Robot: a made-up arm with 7 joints.
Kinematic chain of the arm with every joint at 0, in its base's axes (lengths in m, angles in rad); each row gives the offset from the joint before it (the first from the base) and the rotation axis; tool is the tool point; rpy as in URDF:
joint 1: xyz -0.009 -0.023 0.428 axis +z
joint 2: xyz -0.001 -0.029 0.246 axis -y
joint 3: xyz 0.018 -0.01 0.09 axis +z
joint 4: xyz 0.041 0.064 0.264 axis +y
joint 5: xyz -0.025 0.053 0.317 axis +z
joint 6: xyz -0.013 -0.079 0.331 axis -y
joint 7: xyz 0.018 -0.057 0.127 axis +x
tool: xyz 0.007 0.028 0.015 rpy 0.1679 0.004 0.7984
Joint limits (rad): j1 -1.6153..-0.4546 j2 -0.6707..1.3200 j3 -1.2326..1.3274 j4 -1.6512..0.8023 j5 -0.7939..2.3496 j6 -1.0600..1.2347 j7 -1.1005..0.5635
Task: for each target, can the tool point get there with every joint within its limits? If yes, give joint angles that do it. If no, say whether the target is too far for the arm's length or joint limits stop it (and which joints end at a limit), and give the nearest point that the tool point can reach.
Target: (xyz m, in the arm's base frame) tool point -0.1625 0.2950 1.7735
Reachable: yes | joints -1.2908 0.5083 -0.1961 0.1811 0.4443 0.0208 0.1234
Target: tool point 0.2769 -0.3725 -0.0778
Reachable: no: joint limits stop it (at a limit: joint 1, joint 2, joint 4, joint 6, joint 7) | nearest point 0.2689 0.1863 0.1312 | short by 0.597 m
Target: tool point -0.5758 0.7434 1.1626
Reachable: yes | joints -1.1485 0.8940 0.5904 -0.4558 1.0001 0.8534 -0.6631
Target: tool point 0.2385 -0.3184 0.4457
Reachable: no: joint limits stop it (at a limit: joint 1, joint 2, joint 4, joint 6, joint 7) | nearest point 0.5413 0.1079 0.3936 | short by 0.526 m
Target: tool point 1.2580 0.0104 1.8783
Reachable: no: too far | nearest point 0.8210 -0.0444 1.4848 | short by 0.591 m
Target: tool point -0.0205 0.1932 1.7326
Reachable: yes | joints -1.0440 0.2317 0.9331 -0.0073 0.3523 -0.7774 -0.5505
